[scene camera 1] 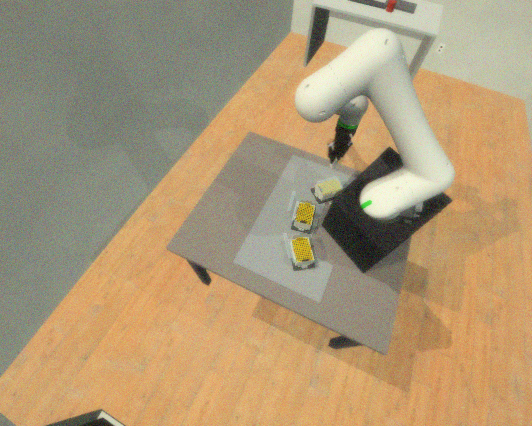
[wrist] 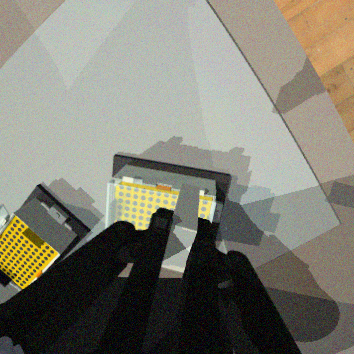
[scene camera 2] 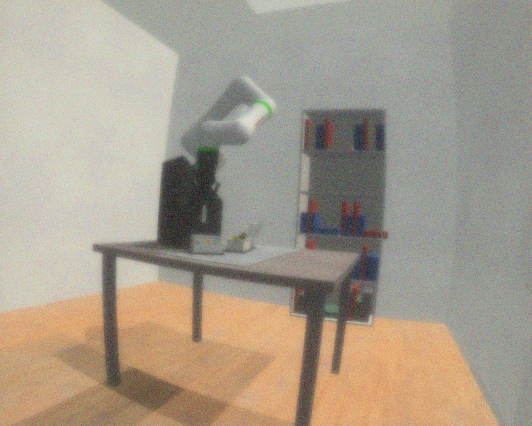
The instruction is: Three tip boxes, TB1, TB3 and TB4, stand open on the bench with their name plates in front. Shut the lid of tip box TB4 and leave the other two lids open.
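Frame: origin at the arm's base, x back, y right, z up, level; centimetres.
Seen in the pictures: gripper, between the fingertips: (scene camera 1: 331, 167) (wrist: 185, 201) (scene camera 2: 203, 222).
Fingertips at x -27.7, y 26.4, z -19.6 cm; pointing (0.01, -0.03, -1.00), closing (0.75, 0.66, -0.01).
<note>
A point is followed by its place in that frame.
The tip box nearest the gripper (scene camera 1: 328, 189) (scene camera 2: 206, 244) (wrist: 132, 202) has its clear lid lying down over its pale yellow tips. The middle tip box (scene camera 1: 305, 213) @[x -30.0, y -1.9, z -27.9 cm] and the tip box farthest from the gripper (scene camera 1: 302, 250) have bright yellow tips and clear lids standing up at their left in scene camera 1. A raised lid (scene camera 2: 255, 230) @[x -37.4, y -5.3, z -22.8 cm] shows in scene camera 2. Name plate lettering is not legible, so I cannot read which box is TB4. My gripper (scene camera 1: 333, 162) @[x -27.7, y 26.4, z -19.6 cm] (scene camera 2: 204, 217) @[x -27.7, y 26.4, z -19.6 cm] (wrist: 185, 201) @[x -27.7, y 26.4, z -19.6 cm] is shut and empty, a little above the nearest box; its fingers hide part of that box in the wrist view.
The boxes stand on a light grey mat (scene camera 1: 270, 225) @[x -44.0, y -13.8, z -33.5 cm] (wrist: 150, 100) @[x -36.8, y 25.7, z -33.6 cm] on a brown table (scene camera 1: 215, 200) @[x -77.8, y -13.8, z -33.9 cm] (scene camera 2: 310, 267) @[x -73.6, y 20.4, z -33.9 cm]. The arm's black pedestal (scene camera 1: 362, 245) @[x -0.6, y -11.9, z -17.0 cm] (scene camera 2: 175, 200) @[x -3.9, y 17.5, z -10.6 cm] stands close to the boxes. A bookshelf (scene camera 2: 303, 170) stands behind. Another box (wrist: 27, 250) @[x -30.0, y -0.2, z -27.9 cm] is at the wrist view's left.
</note>
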